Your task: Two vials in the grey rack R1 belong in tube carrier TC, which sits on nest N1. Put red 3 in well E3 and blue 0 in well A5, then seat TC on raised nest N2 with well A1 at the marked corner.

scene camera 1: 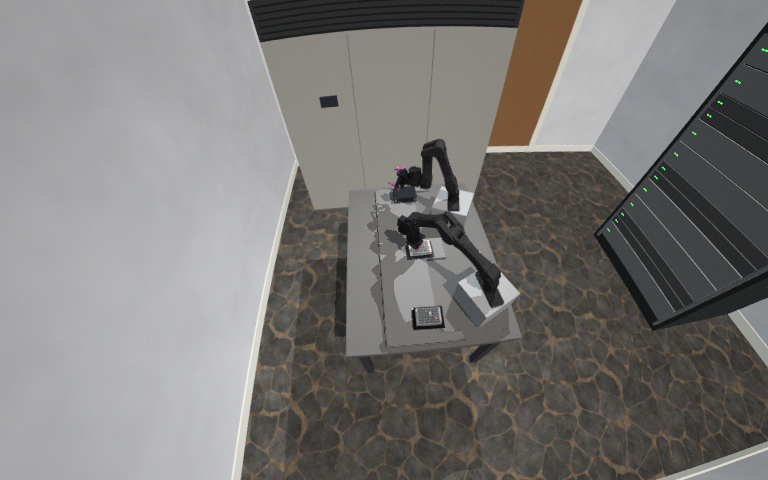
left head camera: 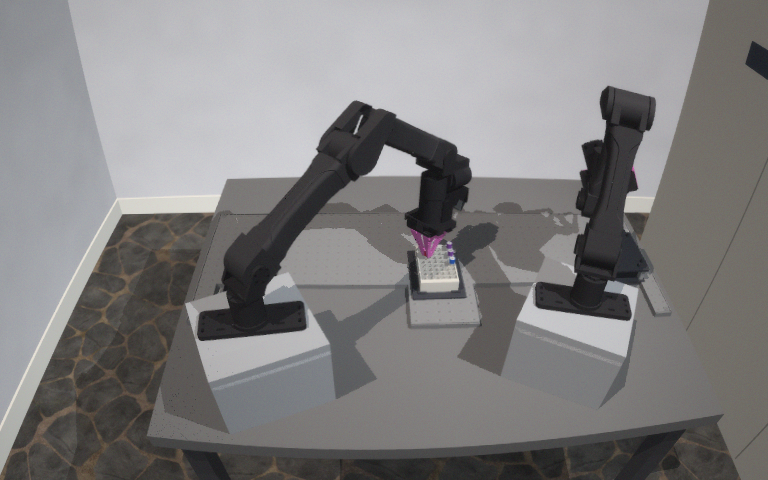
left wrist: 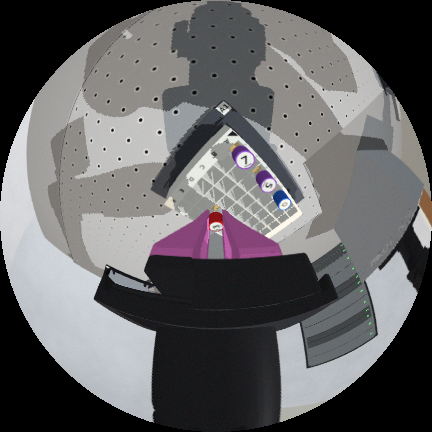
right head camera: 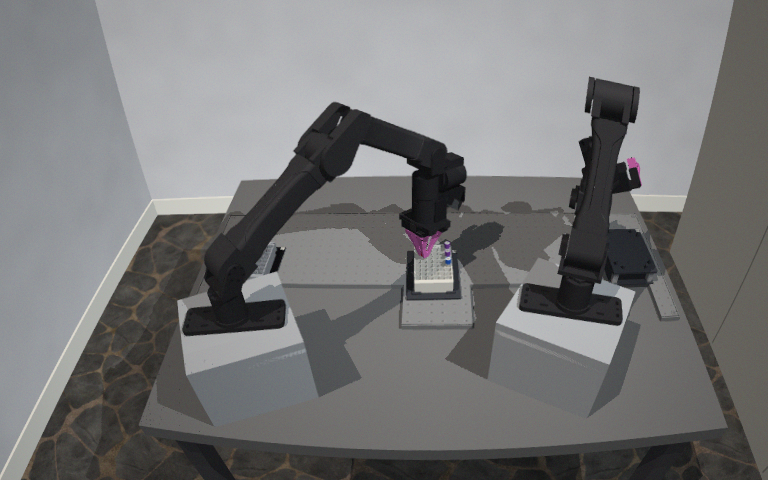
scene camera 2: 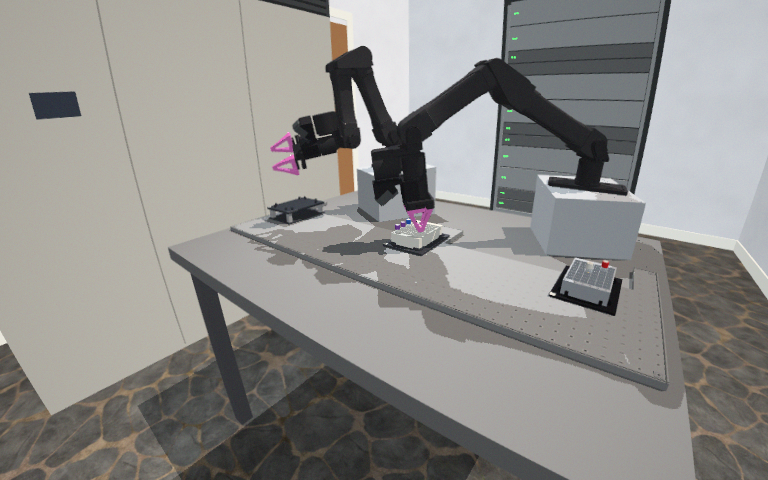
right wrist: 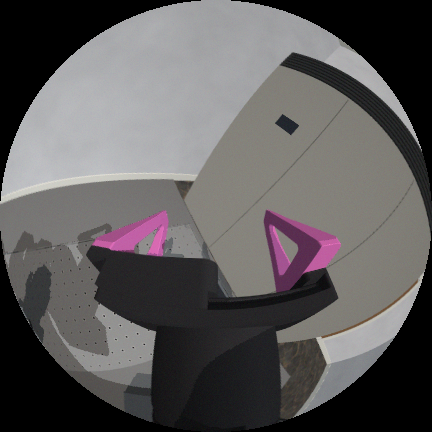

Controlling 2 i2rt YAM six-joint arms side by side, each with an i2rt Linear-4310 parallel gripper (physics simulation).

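Places are measured from the left arm's base along level axes (x right, y ahead, z up), in centimetres.
Pixels of known places: left gripper, fingertip midpoint: (scene camera 1: pixel 417 249) (left head camera: pixel 426 255) (left wrist: pixel 215 214) (right head camera: pixel 423 256) (scene camera 2: pixel 420 230); right gripper, fingertip midpoint: (scene camera 1: pixel 391 176) (right head camera: pixel 621 169) (scene camera 2: pixel 271 158) (right wrist: pixel 215 215); left arm's base, origin of the base link: (scene camera 1: pixel 489 288) (left head camera: pixel 251 322) (right head camera: pixel 234 319) (scene camera 2: pixel 585 187); right arm's base, origin of the base link: (scene camera 1: pixel 453 200) (left head camera: pixel 583 303) (right head camera: pixel 571 306).
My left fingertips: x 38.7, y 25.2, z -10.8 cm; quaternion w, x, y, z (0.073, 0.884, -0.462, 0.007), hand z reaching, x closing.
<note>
Ahead of a thing's pixels: the offset from my left fingertips to its top centre. Level surfaces: height alone.
My left gripper (left wrist: pixel 215 214) (left head camera: pixel 428 254) (right head camera: pixel 424 255) (scene camera 2: pixel 420 229) is shut on the red vial 3 @(dx +0.0, dy +0.0, dz +1.5 cm) (left wrist: pixel 216 223), low over the lettered end of the white tube carrier TC @(dx +1.8, dy -2.3, dz -0.4 cm) (left wrist: pixel 296 219) (left head camera: pixel 438 286) (right head camera: pixel 433 286) (scene camera 2: pixel 403 241). The vial's lower end reaches in among the wells; which well is hard to tell. Blue vial 0 @(dx +5.1, dy -3.4, dz +1.5 cm) (left wrist: pixel 282 200) (left head camera: pixel 452 260) (right head camera: pixel 448 261) stands in TC in line with purple vials 7 @(dx +5.8, dy +2.0, dz +1.5 cm) (left wrist: pixel 243 157) and 5 @(dx +5.4, dy -0.7, dz +1.5 cm) (left wrist: pixel 266 181). TC sits on dark nest N1 (left wrist: pixel 167 176) (left head camera: pixel 415 294). My right gripper (right wrist: pixel 215 215) (scene camera 2: pixel 283 153) is open and empty, near raised nest N2 @(dx +50.2, dy -6.2, dz +1.2 cm) (scene camera 2: pixel 297 206) (right head camera: pixel 631 251).
The grey rack R1 @(dx -40.4, dy +6.0, dz -0.6 cm) (scene camera 2: pixel 583 291) (scene camera 1: pixel 428 316) stands on a black base at the right in scene camera 2, with a red-capped vial @(dx -43.1, dy +3.1, dz +1.2 cm) (scene camera 2: pixel 605 264) and a pale-capped vial @(dx -39.9, dy +5.2, dz +1.2 cm) (scene camera 2: pixel 590 266). A perforated plate @(dz -4.1 cm) (left head camera: pixel 444 314) lies under N1's near side.
</note>
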